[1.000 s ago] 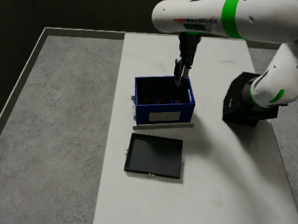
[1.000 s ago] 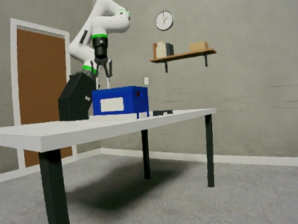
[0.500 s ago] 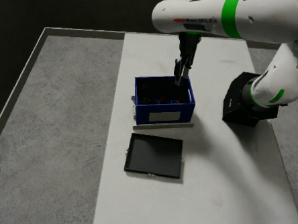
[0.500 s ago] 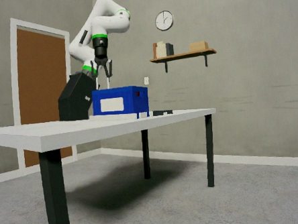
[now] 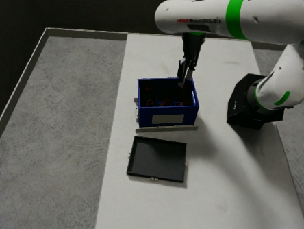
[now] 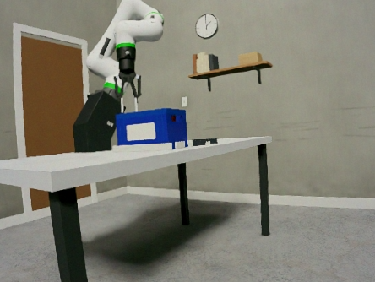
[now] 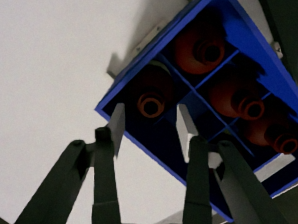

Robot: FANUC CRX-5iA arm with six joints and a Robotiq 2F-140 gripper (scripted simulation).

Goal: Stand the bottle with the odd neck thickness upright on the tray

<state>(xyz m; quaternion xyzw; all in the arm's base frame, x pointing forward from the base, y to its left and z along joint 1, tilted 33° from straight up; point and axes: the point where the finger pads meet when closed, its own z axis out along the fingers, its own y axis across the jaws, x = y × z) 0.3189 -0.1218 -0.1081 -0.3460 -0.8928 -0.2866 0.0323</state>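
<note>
Now: the crate 8 cm ahead of my hand, 6 cm to the left of it and 13 cm below it. The rest, counted from my hand: dark tray (12 cm ahead, 32 cm to the left, 20 cm below).
</note>
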